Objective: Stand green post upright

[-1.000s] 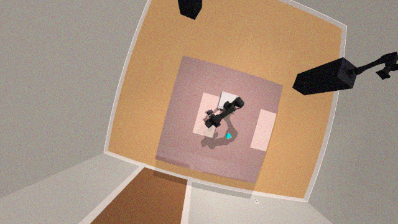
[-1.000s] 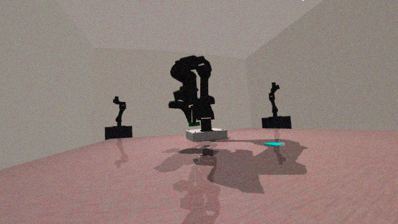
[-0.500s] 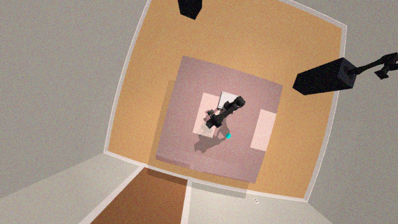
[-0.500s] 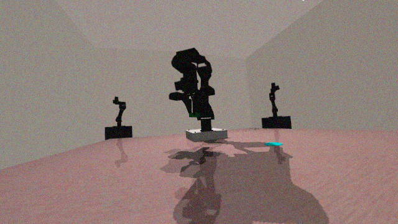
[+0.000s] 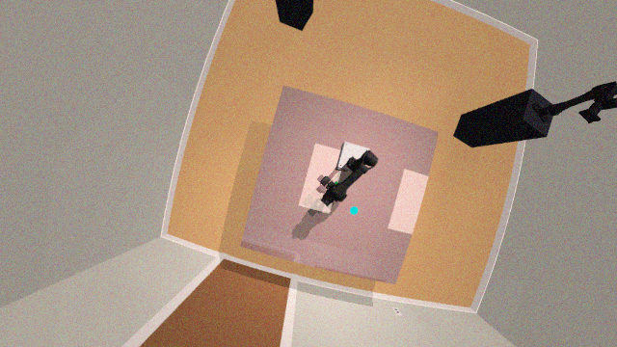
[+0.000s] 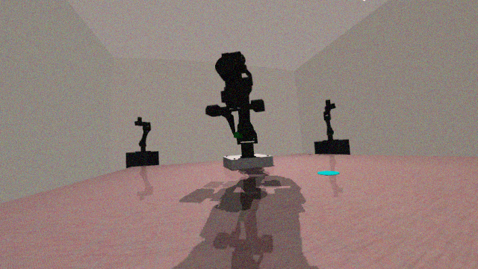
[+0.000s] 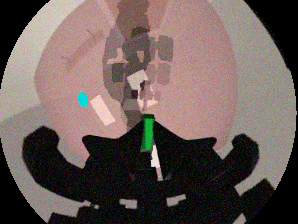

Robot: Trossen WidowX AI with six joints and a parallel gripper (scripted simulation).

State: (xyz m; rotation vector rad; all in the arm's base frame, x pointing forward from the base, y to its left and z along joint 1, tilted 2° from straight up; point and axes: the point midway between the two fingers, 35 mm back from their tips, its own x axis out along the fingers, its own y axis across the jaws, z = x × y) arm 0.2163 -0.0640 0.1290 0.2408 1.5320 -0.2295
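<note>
Now: gripper tip 250 mm to the right of the cyan circle, 130 mm above it and 80 mm short of it. Also, from my gripper tip: green post: 20 mm behind, 10 mm to the left.
</note>
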